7 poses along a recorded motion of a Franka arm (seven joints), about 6.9 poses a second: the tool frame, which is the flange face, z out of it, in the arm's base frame.
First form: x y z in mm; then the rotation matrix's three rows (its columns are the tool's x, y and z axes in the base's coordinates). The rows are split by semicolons.
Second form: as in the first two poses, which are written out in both.
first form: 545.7, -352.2, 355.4; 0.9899, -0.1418, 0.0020; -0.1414, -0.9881, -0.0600; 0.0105, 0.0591, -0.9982
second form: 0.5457, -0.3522, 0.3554; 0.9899, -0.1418, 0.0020; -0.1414, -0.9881, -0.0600; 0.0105, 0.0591, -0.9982
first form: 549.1, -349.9, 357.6; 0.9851, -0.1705, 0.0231; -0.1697, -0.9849, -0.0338; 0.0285, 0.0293, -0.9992
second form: 0.5491, -0.3499, 0.3576; 0.9851, -0.1705, 0.0231; -0.1697, -0.9849, -0.0338; 0.0285, 0.0293, -0.9992
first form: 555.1, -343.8, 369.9; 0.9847, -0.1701, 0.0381; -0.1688, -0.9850, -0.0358; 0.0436, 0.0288, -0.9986
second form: 0.5551, -0.3438, 0.3699; 0.9847, -0.1701, 0.0381; -0.1688, -0.9850, -0.0358; 0.0436, 0.0288, -0.9986
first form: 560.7, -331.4, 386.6; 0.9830, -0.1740, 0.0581; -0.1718, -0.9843, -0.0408; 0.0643, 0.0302, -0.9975
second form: 0.5607, -0.3314, 0.3866; 0.9830, -0.1740, 0.0581; -0.1718, -0.9843, -0.0408; 0.0643, 0.0302, -0.9975
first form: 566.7, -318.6, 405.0; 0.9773, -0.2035, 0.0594; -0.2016, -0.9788, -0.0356; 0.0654, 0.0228, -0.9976
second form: 0.5667, -0.3186, 0.4050; 0.9773, -0.2035, 0.0594; -0.2016, -0.9788, -0.0356; 0.0654, 0.0228, -0.9976
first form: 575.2, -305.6, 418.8; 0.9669, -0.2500, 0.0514; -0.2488, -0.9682, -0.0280; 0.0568, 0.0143, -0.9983
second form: 0.5752, -0.3056, 0.4188; 0.9669, -0.2500, 0.0514; -0.2488, -0.9682, -0.0280; 0.0568, 0.0143, -0.9983
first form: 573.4, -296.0, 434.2; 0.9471, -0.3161, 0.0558; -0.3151, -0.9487, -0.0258; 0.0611, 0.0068, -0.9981
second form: 0.5734, -0.2960, 0.4342; 0.9471, -0.3161, 0.0558; -0.3151, -0.9487, -0.0258; 0.0611, 0.0068, -0.9981
